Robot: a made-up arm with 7 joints. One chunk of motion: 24 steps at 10 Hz.
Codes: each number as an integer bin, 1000 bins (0 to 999) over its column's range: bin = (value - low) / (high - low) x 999, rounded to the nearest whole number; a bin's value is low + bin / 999 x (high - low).
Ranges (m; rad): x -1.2..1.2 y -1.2..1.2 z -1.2..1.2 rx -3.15..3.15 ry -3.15..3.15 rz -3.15..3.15
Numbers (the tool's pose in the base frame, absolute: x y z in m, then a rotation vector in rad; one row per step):
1: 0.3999 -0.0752 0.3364 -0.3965 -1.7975 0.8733
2: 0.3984 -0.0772 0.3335 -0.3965 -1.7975 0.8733
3: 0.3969 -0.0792 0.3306 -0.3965 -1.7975 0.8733
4: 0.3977 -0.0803 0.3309 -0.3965 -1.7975 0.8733
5: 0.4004 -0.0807 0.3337 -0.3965 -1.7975 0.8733
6: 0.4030 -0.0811 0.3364 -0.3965 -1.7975 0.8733
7: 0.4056 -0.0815 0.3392 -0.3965 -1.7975 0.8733
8: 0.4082 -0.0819 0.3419 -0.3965 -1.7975 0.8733
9: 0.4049 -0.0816 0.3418 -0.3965 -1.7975 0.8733
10: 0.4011 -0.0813 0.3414 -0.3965 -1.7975 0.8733
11: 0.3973 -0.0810 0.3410 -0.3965 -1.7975 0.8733
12: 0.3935 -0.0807 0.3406 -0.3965 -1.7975 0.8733
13: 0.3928 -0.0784 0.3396 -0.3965 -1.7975 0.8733
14: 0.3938 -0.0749 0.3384 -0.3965 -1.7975 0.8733
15: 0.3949 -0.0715 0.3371 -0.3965 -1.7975 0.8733
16: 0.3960 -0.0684 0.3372 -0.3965 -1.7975 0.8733
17: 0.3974 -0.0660 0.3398 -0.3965 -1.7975 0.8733
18: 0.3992 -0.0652 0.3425 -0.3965 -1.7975 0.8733
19: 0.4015 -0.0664 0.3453 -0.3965 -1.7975 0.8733
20: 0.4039 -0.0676 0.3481 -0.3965 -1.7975 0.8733
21: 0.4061 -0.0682 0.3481 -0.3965 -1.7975 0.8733
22: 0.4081 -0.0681 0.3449 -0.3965 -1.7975 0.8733
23: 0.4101 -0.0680 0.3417 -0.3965 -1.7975 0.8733
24: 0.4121 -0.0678 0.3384 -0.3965 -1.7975 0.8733
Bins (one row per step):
1: 666 468 640 437 214 638
2: 665 467 638 437 214 638
3: 665 467 637 437 214 638
4: 665 466 637 437 214 638
5: 666 466 638 437 214 638
6: 667 466 640 437 214 638
7: 668 466 641 437 214 638
8: 669 465 642 437 214 638
9: 668 466 642 437 214 638
10: 666 466 642 437 214 638
11: 665 466 641 437 214 638
12: 663 466 641 437 214 638
13: 663 467 641 437 214 638
14: 663 468 640 437 214 638
15: 664 470 640 437 214 638
16: 664 471 640 437 214 638
17: 665 472 641 437 214 638
18: 666 472 642 437 214 638
19: 667 472 643 437 214 638
20: 668 471 644 437 214 638
21: 669 471 644 437 214 638
22: 669 471 643 437 214 638
23: 670 471 642 437 214 638
24: 671 471 640 437 214 638

